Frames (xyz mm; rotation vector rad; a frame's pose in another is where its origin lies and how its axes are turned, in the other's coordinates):
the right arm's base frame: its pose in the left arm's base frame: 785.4 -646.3 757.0 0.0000 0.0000 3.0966
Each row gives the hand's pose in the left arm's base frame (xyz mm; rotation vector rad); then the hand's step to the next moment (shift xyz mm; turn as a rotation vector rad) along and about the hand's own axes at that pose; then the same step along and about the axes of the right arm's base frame.
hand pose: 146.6 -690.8 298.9 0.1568 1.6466 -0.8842
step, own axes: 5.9 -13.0 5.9 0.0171 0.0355 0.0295
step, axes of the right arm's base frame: 3.5 15.0 0.6 -0.0375 -0.0023 -0.0318
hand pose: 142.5 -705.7 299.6 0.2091 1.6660 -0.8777
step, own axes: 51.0 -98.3 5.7 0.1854 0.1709 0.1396
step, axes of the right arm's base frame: 62.7 91.4 -3.7 -0.1489 0.0208 -0.2459
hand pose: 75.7 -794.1 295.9 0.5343 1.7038 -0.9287
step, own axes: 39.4 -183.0 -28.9 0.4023 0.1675 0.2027
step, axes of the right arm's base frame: 160.8 97.0 24.7 -0.1161 0.0955 -0.4565
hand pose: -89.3 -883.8 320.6 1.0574 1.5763 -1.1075
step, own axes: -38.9 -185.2 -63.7 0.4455 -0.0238 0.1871
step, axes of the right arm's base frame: 181.4 -5.2 83.3 0.0781 0.1272 -0.4602
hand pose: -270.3 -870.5 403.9 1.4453 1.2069 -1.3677
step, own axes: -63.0 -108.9 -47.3 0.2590 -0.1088 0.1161
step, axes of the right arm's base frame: 94.9 -59.5 74.2 0.1399 0.0632 -0.2624
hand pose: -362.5 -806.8 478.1 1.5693 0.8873 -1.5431
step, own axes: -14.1 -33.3 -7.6 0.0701 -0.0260 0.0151
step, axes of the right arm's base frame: 27.0 -21.8 12.6 0.0276 0.0039 -0.0710
